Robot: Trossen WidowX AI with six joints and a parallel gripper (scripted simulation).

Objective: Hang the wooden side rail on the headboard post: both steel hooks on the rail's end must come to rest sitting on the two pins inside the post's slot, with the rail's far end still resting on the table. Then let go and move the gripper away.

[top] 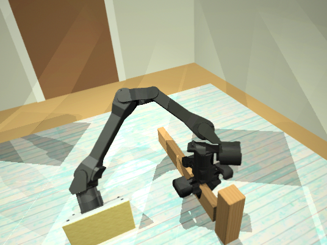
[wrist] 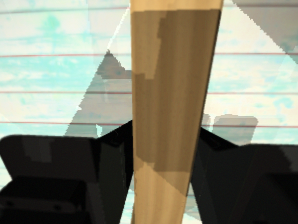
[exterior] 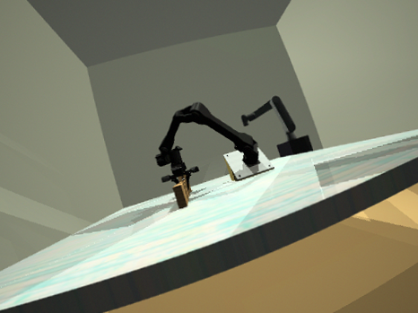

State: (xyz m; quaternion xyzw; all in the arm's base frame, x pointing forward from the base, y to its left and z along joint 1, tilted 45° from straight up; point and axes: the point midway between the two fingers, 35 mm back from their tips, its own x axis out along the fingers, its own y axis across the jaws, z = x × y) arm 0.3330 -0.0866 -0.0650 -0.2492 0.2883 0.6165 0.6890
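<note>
My gripper tip is now 13 cm to the left of the headboard post, 7 cm below it and 1 cm past it.
</note>
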